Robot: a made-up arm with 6 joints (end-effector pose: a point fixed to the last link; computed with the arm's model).
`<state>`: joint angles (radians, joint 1 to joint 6).
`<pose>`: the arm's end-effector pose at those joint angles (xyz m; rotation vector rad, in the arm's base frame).
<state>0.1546 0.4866 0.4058 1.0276 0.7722 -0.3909</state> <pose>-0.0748 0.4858 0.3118 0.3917 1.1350 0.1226</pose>
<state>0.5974 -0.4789 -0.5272 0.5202 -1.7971 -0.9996</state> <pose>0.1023 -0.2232 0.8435 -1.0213 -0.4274 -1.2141</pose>
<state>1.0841 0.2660 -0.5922 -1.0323 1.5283 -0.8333</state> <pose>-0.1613 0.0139 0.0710 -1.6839 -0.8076 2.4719</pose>
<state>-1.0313 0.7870 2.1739 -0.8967 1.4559 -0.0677</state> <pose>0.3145 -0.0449 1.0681 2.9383 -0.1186 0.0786</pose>
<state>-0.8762 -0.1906 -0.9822 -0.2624 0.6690 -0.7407</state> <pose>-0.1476 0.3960 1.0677 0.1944 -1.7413 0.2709</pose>
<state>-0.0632 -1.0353 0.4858 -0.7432 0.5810 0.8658</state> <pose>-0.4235 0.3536 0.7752 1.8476 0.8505 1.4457</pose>
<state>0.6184 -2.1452 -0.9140 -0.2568 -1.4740 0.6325</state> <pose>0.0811 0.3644 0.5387 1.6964 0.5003 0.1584</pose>
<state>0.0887 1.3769 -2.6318 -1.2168 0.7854 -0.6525</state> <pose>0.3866 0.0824 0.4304 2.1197 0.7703 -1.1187</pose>
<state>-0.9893 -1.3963 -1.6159 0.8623 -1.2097 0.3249</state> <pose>0.2415 -0.0139 0.7853 2.4598 -0.9037 -0.5683</pose>
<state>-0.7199 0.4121 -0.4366 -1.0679 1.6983 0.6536</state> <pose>-0.1314 0.6590 0.7534 0.5061 -1.0568 1.7416</pose>
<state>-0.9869 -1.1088 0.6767 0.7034 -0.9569 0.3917</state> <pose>0.1364 0.2831 0.4727 0.6578 -0.0004 0.2962</pose>
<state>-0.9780 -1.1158 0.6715 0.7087 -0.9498 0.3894</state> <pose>0.1354 0.2840 0.4719 0.6464 -0.0020 0.3069</pose>
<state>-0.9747 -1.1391 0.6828 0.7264 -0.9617 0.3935</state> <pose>0.1401 0.2781 0.4710 0.6149 -0.0188 0.3192</pose>
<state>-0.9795 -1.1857 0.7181 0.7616 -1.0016 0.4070</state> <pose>0.1538 0.2624 0.4723 0.5553 -0.0613 0.3332</pose>
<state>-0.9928 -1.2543 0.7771 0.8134 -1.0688 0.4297</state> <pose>0.1777 0.2382 0.4819 0.4709 -0.1369 0.3492</pose>
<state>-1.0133 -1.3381 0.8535 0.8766 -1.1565 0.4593</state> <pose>0.2090 0.2102 0.5067 0.3732 -0.2478 0.3668</pose>
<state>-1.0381 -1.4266 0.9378 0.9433 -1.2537 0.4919</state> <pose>0.2402 0.1844 0.5487 0.2762 -0.3855 0.3853</pose>
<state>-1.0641 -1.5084 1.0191 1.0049 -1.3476 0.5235</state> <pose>0.2632 0.1652 0.6014 0.1931 -0.5305 0.4029</pose>
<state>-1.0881 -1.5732 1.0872 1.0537 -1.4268 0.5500</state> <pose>0.2748 0.1533 0.6522 0.1322 -0.6585 0.4164</pose>
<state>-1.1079 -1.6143 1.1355 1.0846 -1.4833 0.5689</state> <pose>0.2782 0.1464 0.6897 0.0972 -0.7489 0.4232</pose>
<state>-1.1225 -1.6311 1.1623 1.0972 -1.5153 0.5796</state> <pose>0.2787 0.1422 0.7093 0.0862 -0.7948 0.4222</pose>
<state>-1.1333 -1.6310 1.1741 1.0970 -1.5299 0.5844</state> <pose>0.2791 0.1391 0.7154 0.0911 -0.8077 0.4154</pose>
